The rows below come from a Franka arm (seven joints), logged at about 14 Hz.
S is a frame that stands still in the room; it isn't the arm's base.
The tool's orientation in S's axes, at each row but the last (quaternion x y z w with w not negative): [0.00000 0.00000 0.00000 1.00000]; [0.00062 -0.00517 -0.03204 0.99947]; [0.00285 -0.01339 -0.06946 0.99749]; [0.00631 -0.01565 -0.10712 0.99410]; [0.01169 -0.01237 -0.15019 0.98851]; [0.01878 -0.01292 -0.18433 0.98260]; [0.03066 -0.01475 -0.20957 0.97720]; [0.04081 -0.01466 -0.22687 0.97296]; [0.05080 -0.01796 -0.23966 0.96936]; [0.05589 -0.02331 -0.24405 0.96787]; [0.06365 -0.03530 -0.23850 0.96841]
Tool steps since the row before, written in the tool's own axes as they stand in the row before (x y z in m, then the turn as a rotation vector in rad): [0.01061 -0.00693 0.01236 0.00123 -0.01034 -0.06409]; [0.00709 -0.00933 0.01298 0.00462 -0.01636 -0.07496]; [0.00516 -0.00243 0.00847 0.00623 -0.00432 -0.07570]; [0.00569 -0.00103 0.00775 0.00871 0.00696 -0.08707]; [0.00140 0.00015 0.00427 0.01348 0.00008 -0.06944]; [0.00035 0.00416 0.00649 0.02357 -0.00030 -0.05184]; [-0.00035 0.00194 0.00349 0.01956 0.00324 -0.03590]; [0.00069 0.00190 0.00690 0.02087 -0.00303 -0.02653]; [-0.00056 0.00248 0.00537 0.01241 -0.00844 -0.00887]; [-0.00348 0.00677 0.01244 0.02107 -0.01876 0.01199]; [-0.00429 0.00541 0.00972 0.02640 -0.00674 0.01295]
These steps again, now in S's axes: [0.01061 -0.00693 0.01236 0.00123 -0.01034 -0.06409]; [0.00634 -0.00978 0.01304 0.00434 -0.01655 -0.07493]; [0.00454 -0.00315 0.00858 0.00762 -0.00485 -0.07554]; [0.00509 -0.00229 0.00790 0.01281 0.00574 -0.08665]; [0.00126 -0.00036 0.00430 0.01483 -0.00258 -0.06912]; [0.00162 0.00354 0.00666 0.02353 -0.00716 -0.05136]; [0.00033 0.00172 0.00360 0.02065 -0.00315 -0.03529]; [0.00113 0.00089 0.00704 0.01863 -0.01002 -0.02648]; [0.00033 0.00196 0.00560 0.00760 -0.01242 -0.00959]; [-0.00078 0.00637 0.01310 0.00886 -0.02758 0.01003]; [-0.00228 0.00572 0.01021 0.01897 -0.01961 0.01287]
